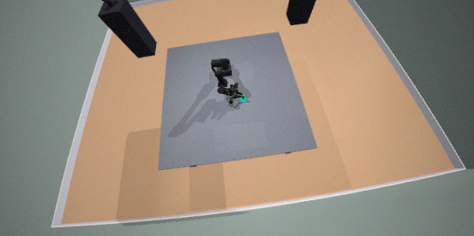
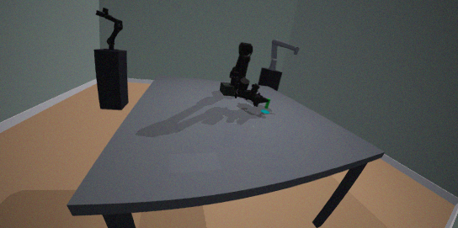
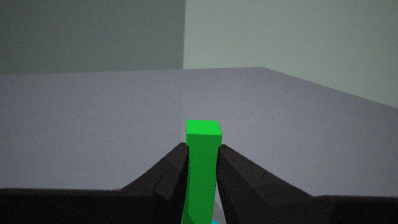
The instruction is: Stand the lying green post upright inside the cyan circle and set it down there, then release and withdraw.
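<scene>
Now: the cyan circle 8 cm below my gripper tip. From my gripper tip the other things lie so: green post 2 cm below.
</scene>
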